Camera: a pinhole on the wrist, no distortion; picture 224 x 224 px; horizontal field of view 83.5 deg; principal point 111.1 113.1 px. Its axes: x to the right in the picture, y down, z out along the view. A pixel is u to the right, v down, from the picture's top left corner.
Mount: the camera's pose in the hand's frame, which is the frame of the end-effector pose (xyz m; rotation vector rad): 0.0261 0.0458 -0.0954 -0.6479 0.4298 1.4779
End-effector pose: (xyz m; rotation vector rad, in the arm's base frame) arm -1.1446 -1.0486 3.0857 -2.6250 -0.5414 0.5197
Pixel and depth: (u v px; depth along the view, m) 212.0 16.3 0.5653
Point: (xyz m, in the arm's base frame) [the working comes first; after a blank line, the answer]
In the camera's frame: 0.4545 -0.4361 0.5653

-0.6095 -1.4756 2.5310
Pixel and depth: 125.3 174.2 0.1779
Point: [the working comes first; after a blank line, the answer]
In the camera's frame: 0.0201 0.0866 0.1779

-1.1698 -1.2239 3.0155
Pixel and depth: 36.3 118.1 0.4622
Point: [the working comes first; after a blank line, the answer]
In the camera's frame: -0.2755 0.0184 0.4622

-1.3491 -1.0510 2.6825
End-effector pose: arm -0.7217 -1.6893 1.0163 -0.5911 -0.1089 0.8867
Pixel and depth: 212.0 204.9 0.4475
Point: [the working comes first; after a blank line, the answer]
In the camera's frame: 0.3598 0.3274 0.4475

-1.3404 -1.6590 0.7261
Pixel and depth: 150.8 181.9 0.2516
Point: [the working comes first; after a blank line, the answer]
In the camera's frame: 0.0796 0.1379 0.2516

-1.0010 -1.6522 0.9199
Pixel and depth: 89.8 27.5 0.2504
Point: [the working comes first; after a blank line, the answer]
In the camera's frame: -0.0425 -0.1708 0.2504

-0.7893 -1.4170 1.0204
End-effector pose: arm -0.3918 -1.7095 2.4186 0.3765 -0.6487 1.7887
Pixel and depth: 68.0 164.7 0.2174
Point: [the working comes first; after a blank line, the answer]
In the camera's frame: -0.0747 0.0894 0.2174

-0.4879 -1.8710 2.4208
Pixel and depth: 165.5 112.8 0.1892
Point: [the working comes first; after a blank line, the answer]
In the camera's frame: 0.0820 -0.0005 0.1892

-0.6120 -1.7484 2.3664
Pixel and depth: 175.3 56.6 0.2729
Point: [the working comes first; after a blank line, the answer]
In the camera's frame: 0.1396 -0.1229 0.2729

-0.7462 -1.7071 2.4411
